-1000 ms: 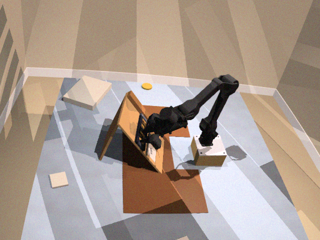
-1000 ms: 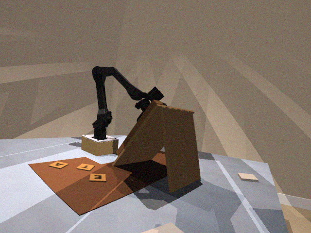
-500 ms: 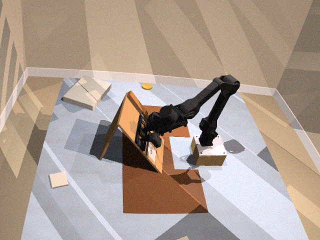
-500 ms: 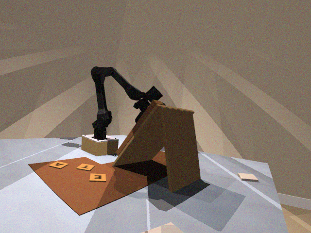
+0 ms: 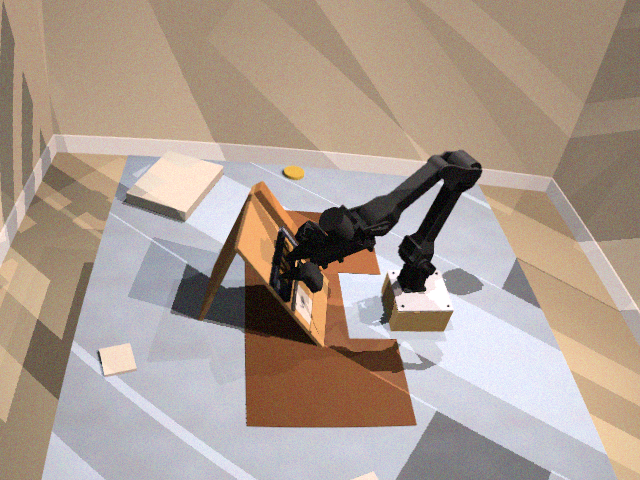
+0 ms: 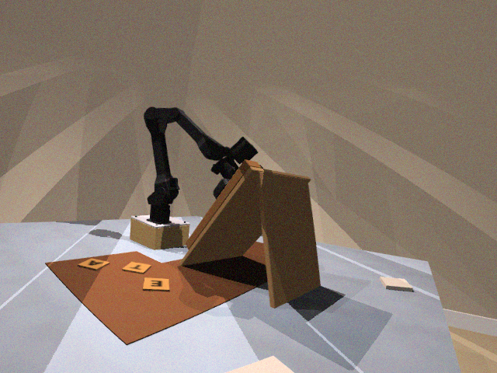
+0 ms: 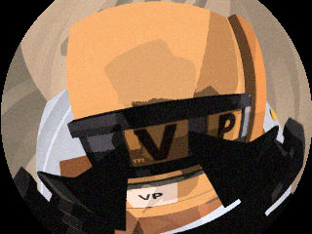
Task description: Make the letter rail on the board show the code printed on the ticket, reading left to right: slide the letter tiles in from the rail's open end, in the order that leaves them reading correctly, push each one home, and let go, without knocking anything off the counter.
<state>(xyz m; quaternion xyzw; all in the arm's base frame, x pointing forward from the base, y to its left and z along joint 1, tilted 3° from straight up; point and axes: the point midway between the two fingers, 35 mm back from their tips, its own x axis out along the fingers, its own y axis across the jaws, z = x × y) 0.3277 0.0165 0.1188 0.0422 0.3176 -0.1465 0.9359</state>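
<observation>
Now: gripper tip right at the orange letter tile. Also, from my gripper tip: brown mat (160 mm behind, 30 mm to the right, 160 mm below); white ticket (50 mm behind, 40 mm to the left, 80 mm below); pale square (400 mm ahead, 120 mm to the left, 160 mm below).
</observation>
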